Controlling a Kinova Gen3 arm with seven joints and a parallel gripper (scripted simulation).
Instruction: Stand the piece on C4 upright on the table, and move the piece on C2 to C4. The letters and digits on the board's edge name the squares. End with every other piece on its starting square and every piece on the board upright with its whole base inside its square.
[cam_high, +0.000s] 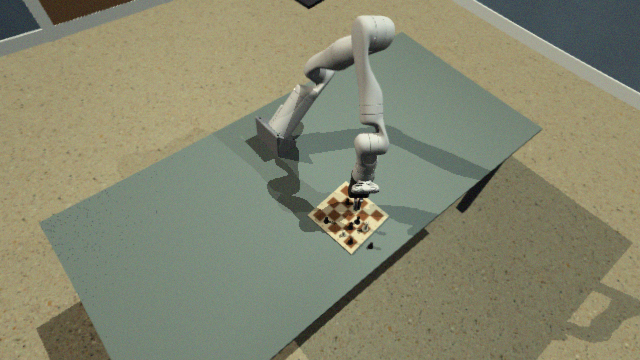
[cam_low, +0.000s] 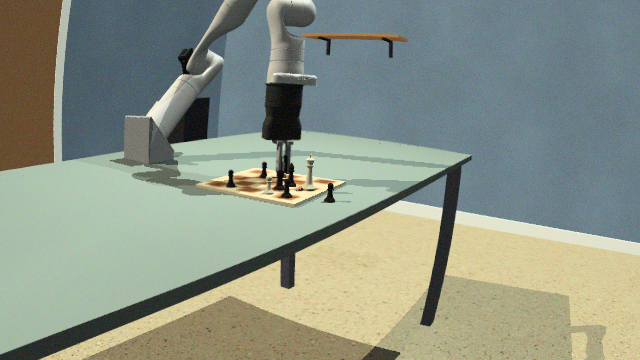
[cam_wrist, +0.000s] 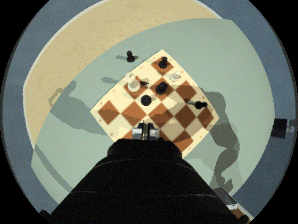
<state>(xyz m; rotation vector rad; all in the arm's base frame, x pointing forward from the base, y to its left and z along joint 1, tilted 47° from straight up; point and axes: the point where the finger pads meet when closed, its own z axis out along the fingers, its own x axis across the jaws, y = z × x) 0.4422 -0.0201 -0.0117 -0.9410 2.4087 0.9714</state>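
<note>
Right now the small chessboard is 40 mm to the right of my hand and 30 mm below it. The rest, counted from my hand: tall white piece (80 mm ahead, 40 mm to the right).
</note>
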